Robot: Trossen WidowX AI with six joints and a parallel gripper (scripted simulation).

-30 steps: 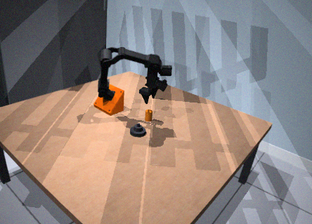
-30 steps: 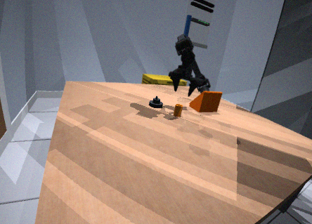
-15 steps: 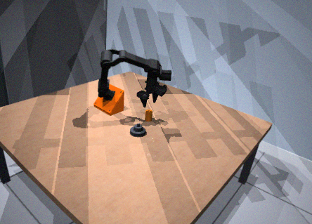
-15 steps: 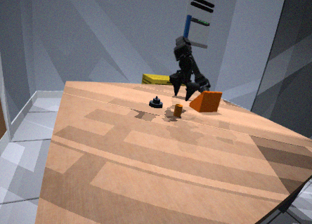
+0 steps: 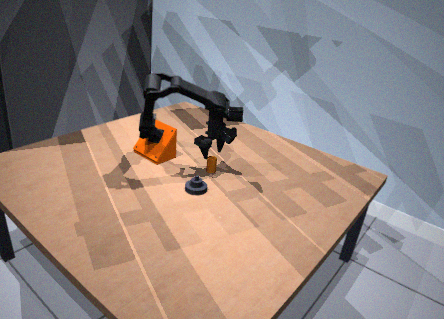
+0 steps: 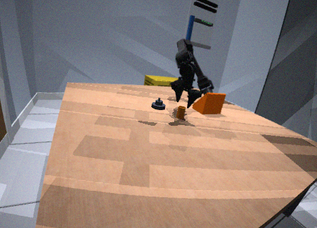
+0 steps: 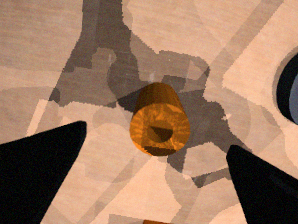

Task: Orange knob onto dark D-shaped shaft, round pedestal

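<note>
Right now my gripper tip is 4 cm above the orange knob. From my gripper tip the other things lie so: round pedestal (4 cm ahead, 16 cm to the right, 4 cm below).
</note>
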